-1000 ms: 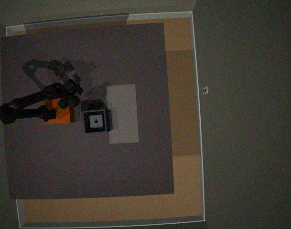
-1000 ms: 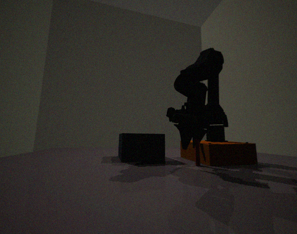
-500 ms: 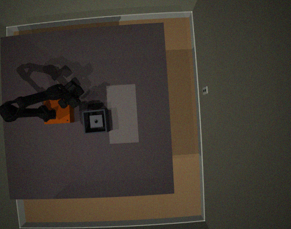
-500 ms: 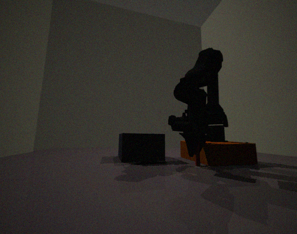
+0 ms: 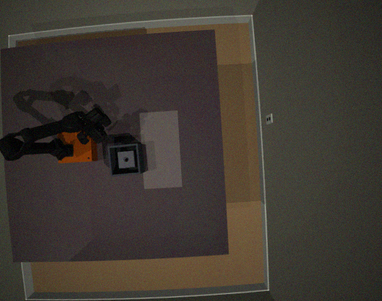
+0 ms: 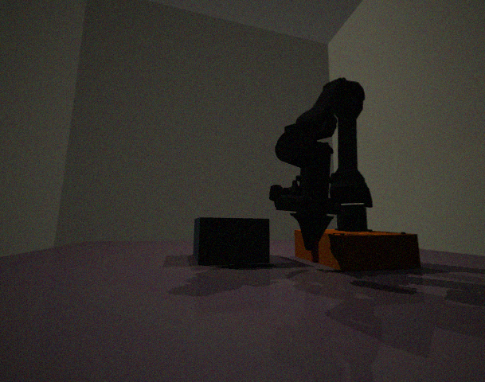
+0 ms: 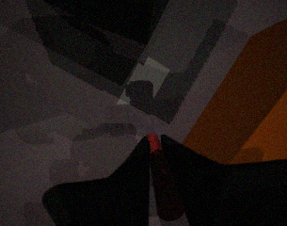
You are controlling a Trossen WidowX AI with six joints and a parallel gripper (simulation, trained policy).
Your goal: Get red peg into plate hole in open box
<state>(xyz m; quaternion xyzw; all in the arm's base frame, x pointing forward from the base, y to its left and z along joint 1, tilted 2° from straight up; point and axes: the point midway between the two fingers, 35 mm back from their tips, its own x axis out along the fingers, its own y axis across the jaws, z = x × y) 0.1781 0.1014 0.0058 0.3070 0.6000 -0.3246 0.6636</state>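
Now: the pale plate 160 mm to the right of my gripper tip, 140 mm ahead of it and 10 mm above it. Also, from my gripper tip: dark box 160 mm to the right, 140 mm ahead, 10 mm below; then red peg 20 mm above, 10 mm to the left, 10 mm behind.
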